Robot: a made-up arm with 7 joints.
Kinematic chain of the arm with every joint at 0, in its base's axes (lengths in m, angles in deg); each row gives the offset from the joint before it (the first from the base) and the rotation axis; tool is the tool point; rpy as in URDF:
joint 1: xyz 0 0 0.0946 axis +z
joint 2: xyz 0 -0.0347 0.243 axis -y
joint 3: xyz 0 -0.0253 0.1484 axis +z
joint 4: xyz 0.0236 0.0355 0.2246 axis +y
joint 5: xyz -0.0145 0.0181 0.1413 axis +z
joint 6: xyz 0 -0.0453 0.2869 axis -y
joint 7: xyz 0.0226 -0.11 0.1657 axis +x
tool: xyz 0 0 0 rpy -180 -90 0
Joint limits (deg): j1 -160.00..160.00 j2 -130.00..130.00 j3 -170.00..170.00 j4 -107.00..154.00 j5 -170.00..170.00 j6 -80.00..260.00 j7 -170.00..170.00
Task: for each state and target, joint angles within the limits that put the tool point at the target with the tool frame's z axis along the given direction. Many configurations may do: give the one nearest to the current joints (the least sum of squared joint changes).
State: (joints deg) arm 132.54 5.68 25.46 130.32 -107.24 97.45 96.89
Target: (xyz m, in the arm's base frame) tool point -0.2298 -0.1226 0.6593 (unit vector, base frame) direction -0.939 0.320 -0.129
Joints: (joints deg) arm 144.88 51.36 4.17 141.77 -113.93 105.34 96.89
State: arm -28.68 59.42 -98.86 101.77 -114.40 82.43 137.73
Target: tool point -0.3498 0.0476 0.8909 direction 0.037 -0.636 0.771
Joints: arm -40.45 78.72 -47.41 98.21 -115.72 110.05 137.73
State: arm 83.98 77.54 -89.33 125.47 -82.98 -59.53 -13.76
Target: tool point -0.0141 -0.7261 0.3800 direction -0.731 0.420 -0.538
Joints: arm 30.61 79.06 -84.04 108.77 -93.71 -58.09 -13.76
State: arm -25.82 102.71 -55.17 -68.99 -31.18 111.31 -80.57
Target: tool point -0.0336 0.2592 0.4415 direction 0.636 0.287 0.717
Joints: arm -27.60 94.49 -101.87 -92.43 -50.51 135.81 -80.57
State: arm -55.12 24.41 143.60 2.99 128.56 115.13 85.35
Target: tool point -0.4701 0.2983 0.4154 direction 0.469 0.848 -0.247
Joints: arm -28.35 45.80 148.79 46.56 127.85 159.71 85.35
